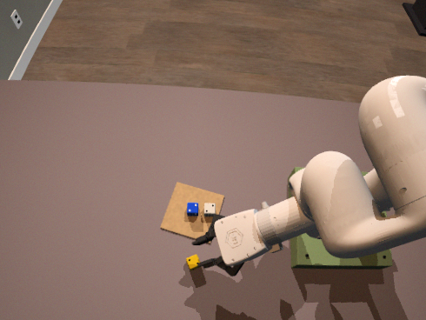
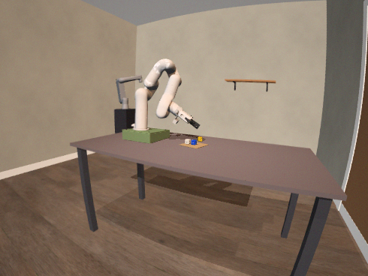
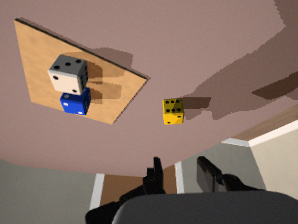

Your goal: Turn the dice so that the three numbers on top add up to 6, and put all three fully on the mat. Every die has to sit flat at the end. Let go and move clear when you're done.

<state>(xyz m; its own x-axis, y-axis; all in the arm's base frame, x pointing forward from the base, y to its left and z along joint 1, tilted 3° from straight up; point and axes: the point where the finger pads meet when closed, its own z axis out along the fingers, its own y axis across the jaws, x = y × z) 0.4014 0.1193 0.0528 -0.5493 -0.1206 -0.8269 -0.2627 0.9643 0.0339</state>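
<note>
My hand is 30 mm short of the yellow die, 10 mm to the right of it and 100 mm above it. From my hand the other things lie so: blue die: 30 mm ahead, 130 mm to the right, 100 mm below; tan mat: 30 mm ahead, 130 mm to the right, 110 mm below; white die: 10 mm behind, 130 mm to the right, 100 mm below.
</note>
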